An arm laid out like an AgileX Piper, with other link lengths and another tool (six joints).
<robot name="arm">
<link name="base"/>
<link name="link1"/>
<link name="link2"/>
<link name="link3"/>
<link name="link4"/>
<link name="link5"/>
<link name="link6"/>
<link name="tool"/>
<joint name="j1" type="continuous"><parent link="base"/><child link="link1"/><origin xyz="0 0 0.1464" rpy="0 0 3.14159"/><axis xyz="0 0 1"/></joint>
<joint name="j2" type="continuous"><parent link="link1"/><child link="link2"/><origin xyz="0 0 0" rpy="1.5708 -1.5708 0"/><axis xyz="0 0 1"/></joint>
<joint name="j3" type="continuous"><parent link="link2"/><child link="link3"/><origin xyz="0.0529 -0.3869 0" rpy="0 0 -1.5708"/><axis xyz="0 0 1"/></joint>
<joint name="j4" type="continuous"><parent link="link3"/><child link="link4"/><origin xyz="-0.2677 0.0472 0" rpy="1.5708 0 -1.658"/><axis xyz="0 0 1"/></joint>
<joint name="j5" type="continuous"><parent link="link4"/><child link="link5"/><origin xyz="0 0 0" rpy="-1.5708 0 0"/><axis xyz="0 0 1"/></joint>
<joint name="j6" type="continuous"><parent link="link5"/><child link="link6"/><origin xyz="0 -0.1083 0" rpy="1.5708 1.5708 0"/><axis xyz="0 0 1"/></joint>
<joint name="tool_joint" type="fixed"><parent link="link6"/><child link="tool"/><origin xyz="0.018 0.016 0.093" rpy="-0.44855 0 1.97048"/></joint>
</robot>
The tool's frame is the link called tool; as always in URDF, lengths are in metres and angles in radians. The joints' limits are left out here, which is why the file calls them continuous.
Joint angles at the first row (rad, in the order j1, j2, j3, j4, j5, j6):
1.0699 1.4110 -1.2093 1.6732 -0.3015 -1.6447
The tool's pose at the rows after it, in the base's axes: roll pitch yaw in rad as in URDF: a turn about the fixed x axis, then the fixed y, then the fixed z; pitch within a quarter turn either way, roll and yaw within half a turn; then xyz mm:
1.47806, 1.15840, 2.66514, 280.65, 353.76, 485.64
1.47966, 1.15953, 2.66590, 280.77, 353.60, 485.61
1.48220, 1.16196, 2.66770, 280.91, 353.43, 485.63
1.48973, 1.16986, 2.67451, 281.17, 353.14, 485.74
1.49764, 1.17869, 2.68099, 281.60, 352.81, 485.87
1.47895, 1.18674, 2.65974, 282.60, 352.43, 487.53
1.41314, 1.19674, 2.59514, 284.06, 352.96, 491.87
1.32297, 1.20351, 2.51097, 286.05, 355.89, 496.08
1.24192, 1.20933, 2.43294, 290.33, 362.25, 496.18
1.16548, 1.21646, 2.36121, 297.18, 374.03, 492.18
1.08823, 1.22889, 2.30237, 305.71, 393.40, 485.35
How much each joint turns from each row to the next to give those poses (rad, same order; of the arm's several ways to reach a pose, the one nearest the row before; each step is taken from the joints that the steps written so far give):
0.0000 0.0000 0.0000 0.0011 -0.0008 -0.0013
0.0000 0.0000 0.0000 0.0005 -0.0009 -0.0016
0.0000 0.0000 0.0000 0.0005 -0.0009 -0.0030
0.0000 0.0000 0.0000 0.0002 -0.0013 -0.0086
0.0000 0.0003 0.0000 -0.0015 -0.0021 -0.0075
0.0000 0.0004 0.0007 -0.0347 -0.0040 0.0287
0.0000 0.0013 0.0020 -0.0952 -0.0041 0.0897
0.0000 0.0066 0.0024 -0.1331 -0.0051 0.1301
0.0000 0.0189 0.0027 -0.1479 -0.0151 0.1455
-0.0002 0.0355 -0.0013 -0.1603 -0.0242 0.1564
-0.0014 0.0538 -0.0131 -0.1727 -0.0235 0.1611

